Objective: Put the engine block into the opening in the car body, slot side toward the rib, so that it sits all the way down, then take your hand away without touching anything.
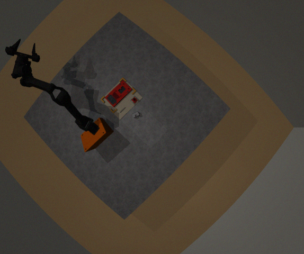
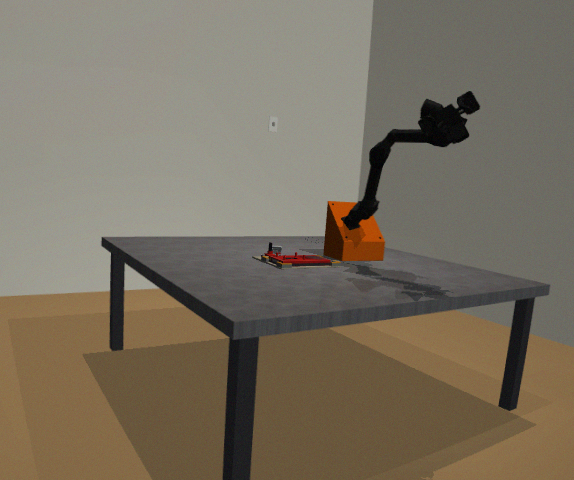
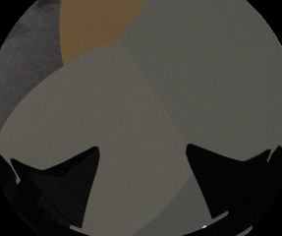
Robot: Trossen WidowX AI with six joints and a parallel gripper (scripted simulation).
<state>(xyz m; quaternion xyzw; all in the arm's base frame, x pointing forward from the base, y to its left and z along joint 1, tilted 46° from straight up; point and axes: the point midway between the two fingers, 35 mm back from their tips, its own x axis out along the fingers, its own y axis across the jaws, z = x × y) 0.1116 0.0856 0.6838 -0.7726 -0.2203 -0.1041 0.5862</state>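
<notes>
My gripper tip is now 72 cm to the left of the grey engine block, 52 cm above it and 3 cm short of it.
</notes>
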